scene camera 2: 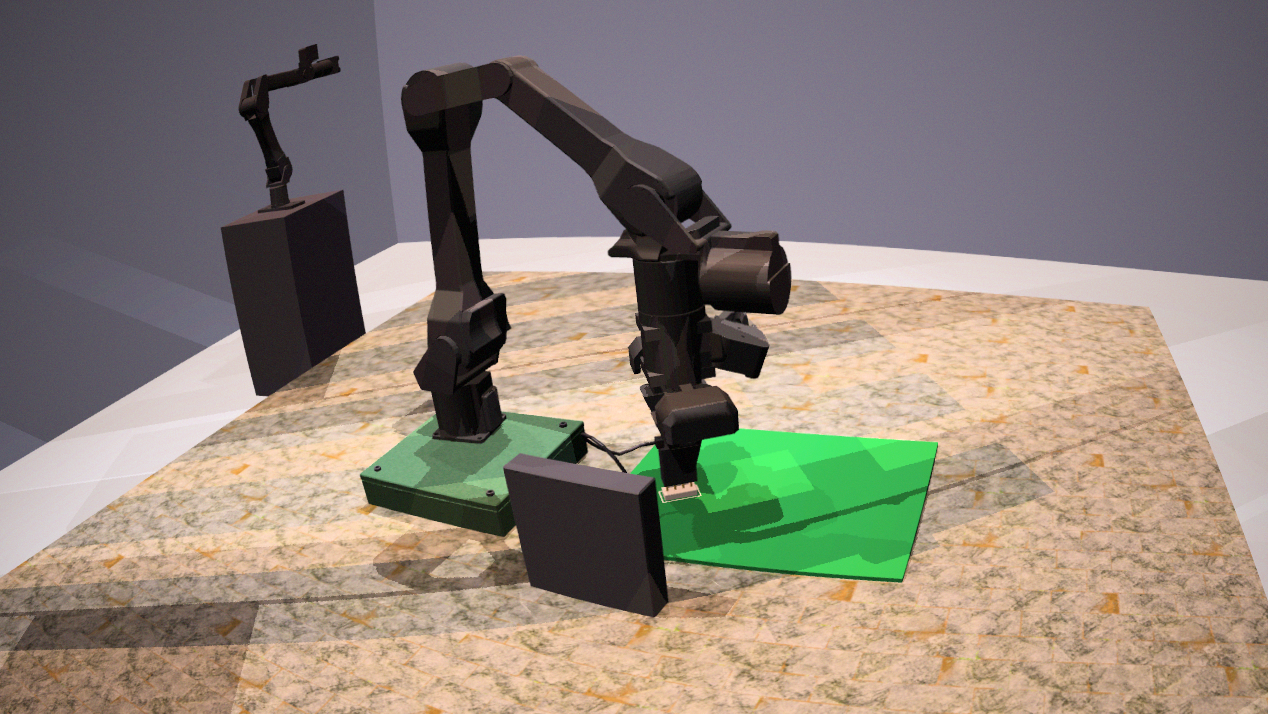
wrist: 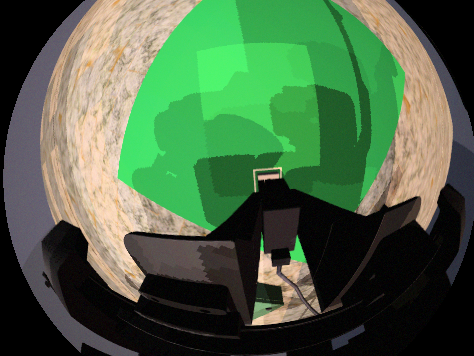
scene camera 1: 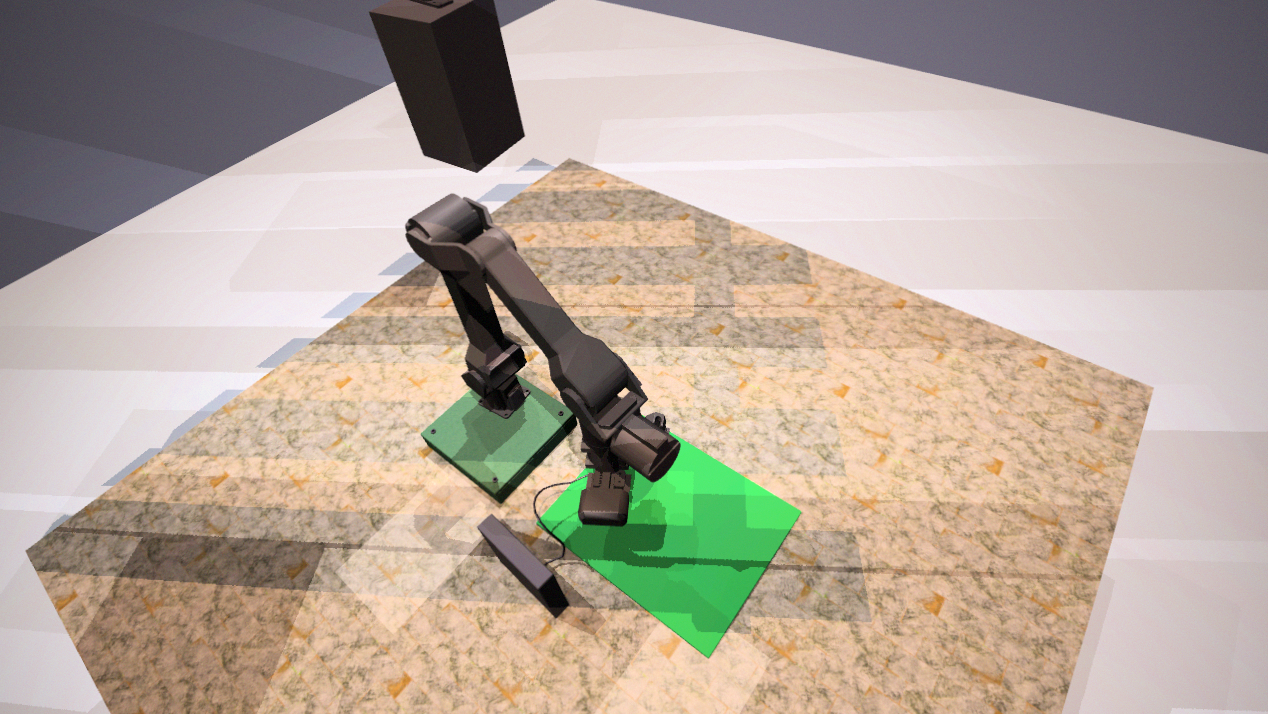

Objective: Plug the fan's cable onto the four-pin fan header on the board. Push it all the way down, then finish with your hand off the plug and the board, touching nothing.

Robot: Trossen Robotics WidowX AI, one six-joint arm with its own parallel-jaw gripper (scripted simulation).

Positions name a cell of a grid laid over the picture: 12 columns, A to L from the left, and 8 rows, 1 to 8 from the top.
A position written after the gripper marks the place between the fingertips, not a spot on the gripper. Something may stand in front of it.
The gripper shows in scene camera 2 (G6), in the wrist view (G5) and in scene camera 1 (F6).
